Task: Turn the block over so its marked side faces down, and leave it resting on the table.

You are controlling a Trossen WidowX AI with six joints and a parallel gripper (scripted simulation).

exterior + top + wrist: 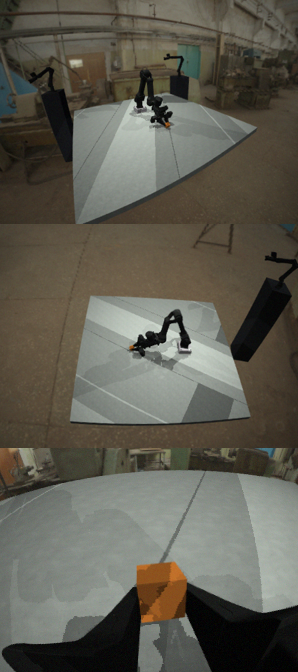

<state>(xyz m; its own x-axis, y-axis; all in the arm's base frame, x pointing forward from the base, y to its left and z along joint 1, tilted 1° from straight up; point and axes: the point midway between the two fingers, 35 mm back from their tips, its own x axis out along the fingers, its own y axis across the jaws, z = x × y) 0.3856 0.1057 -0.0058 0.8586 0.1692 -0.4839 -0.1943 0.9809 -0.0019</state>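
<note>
My gripper tip is 10 mm above the orange block.
</note>
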